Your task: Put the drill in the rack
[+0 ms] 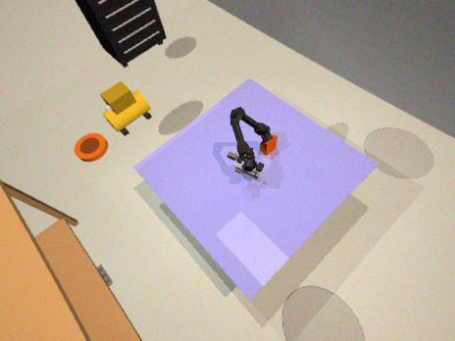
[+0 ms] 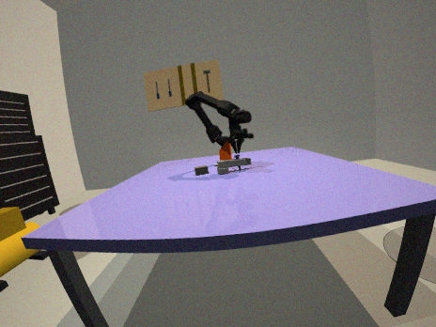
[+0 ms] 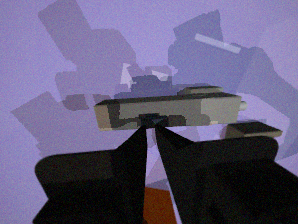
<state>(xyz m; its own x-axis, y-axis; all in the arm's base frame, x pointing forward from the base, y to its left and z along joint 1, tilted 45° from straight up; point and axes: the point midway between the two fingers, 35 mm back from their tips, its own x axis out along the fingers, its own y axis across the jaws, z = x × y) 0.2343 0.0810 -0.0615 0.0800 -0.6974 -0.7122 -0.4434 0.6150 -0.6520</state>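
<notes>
My gripper tip is 4 cm above the dark key. Also, from my gripper tip: thin drill: 6 cm to the right, 4 cm below, 3 cm ahead; grey block: 6 cm below, 3 cm to the right, 2 cm ahead.
</notes>
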